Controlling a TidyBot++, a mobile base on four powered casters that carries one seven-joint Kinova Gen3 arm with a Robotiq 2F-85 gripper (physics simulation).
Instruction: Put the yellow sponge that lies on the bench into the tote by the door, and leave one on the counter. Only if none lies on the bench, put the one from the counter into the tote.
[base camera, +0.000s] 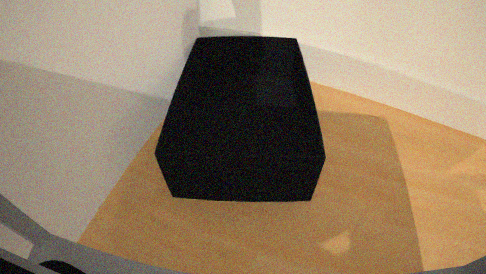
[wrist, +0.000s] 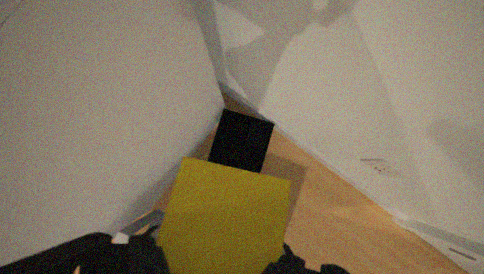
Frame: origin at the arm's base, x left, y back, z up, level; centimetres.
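Seen in the pictures: gripper, fingertip midpoint: (wrist: 219, 241).
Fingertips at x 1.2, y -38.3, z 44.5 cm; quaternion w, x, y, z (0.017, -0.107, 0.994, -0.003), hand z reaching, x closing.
Note:
Pixels of each thing's top centre, then the offset from my fingertips to it. "pt": a spot on its surface instead. Level surfaces: height alone.
- yellow sponge at a spot on its surface: (wrist: 227, 215) pt dx +0.2, dy -2.6, dz +3.4 cm
- black tote at its top centre: (base camera: 243, 77) (wrist: 237, 154) dx +2.7, dy -6.4, dz -74.1 cm
- wooden floor at its surface level: dz -84.1 cm
- wall outlet at its top centre: (wrist: 395, 169) dx -33.5, dy -15.5, dz -38.3 cm
A yellow sponge (wrist: 227, 215) is held between the two black fingers of my gripper (wrist: 219, 241) at the bottom of the wrist view. The gripper is shut on it. A black tote (base camera: 240, 120) (wrist: 241, 140) stands on the floor in the corner; it fills the middle of the base camera view. In the wrist view it shows just beyond the sponge's far edge, and the sponge hides its near part. The inside of the tote is too dark to make out. The gripper does not show in the base camera view. The bench and the counter do not show.
White walls (base camera: 75, 50) (wrist: 320, 90) meet in the corner behind the tote and run along its left and far sides. The wooden floor (base camera: 450, 175) (wrist: 340, 215) stretches to the right of the tote, with a shadow on it. A wall outlet (wrist: 380, 166) shows at the right.

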